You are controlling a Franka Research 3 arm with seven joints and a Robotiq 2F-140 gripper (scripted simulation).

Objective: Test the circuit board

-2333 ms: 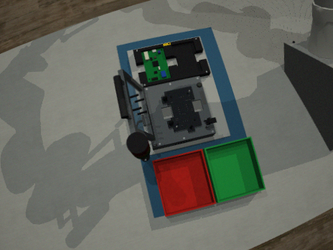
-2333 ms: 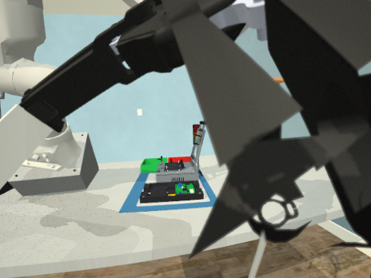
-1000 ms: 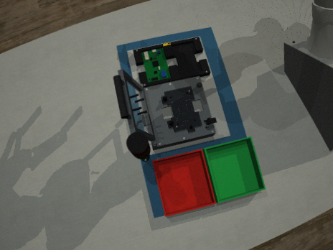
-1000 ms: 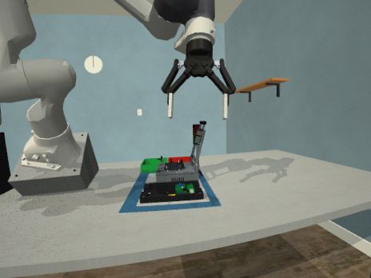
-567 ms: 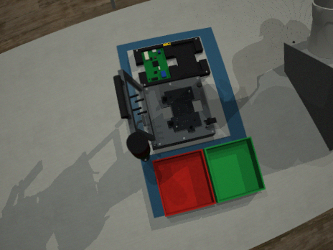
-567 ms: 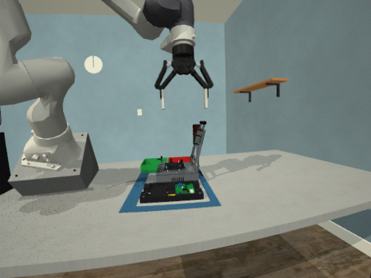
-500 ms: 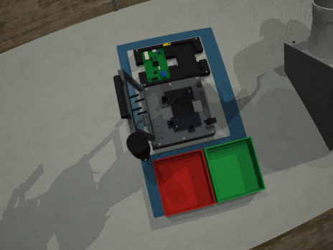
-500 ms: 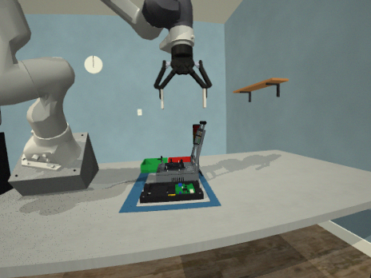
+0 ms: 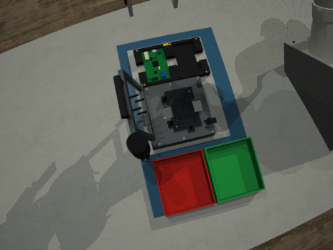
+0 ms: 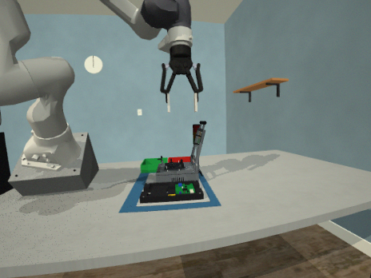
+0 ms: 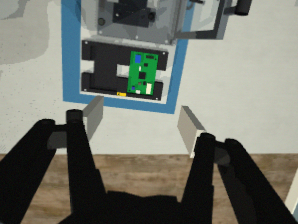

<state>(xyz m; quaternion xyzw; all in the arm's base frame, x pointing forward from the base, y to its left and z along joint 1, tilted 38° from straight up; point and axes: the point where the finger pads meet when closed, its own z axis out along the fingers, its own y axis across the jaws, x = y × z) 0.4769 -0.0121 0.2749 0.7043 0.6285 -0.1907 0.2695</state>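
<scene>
Right now the green circuit board is 32 cm below my hand. Round my hand: latch hook (25 cm below, 24 cm to the left, 7 cm behind); then clear lid (16 cm to the left, 15 cm below, 11 cm ahead); then tester plate (26 cm below, 18 cm to the left, 1 cm behind).
</scene>
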